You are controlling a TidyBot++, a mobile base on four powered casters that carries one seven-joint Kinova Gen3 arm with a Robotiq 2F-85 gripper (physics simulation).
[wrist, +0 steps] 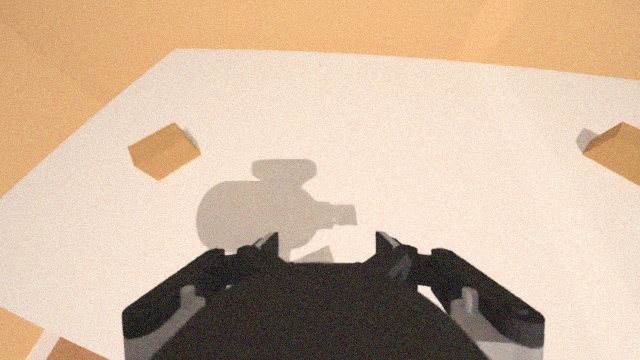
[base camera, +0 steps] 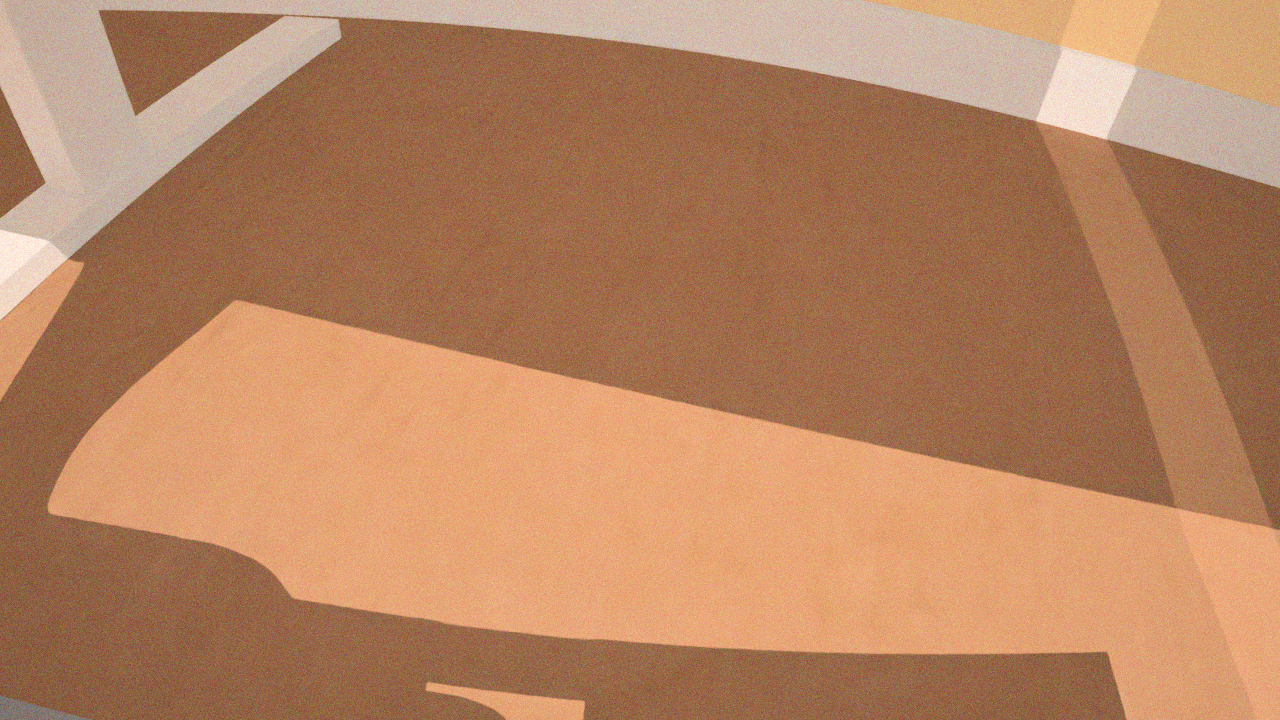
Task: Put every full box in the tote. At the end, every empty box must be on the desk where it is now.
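Note:
In the wrist view the white desk (wrist: 425, 115) lies below my gripper (wrist: 326, 242), which is open with nothing between its fingers. An orange-brown box (wrist: 164, 151) sits on the left part of the desk, ahead and left of the fingers. Another orange-brown box (wrist: 617, 152) sits at the right, cut off by the view's edge. I cannot tell from here whether either box is full or empty. The black gripper body hides the near part of the desk. The tote does not show in either view.
The arm's grey shadow (wrist: 250, 212) falls on the desk between the boxes. In the base view a white leg frame (base camera: 205, 98) stands at the upper left on the brown floor (base camera: 626, 223), and a pale baseboard (base camera: 805, 67) runs along the yellow wall.

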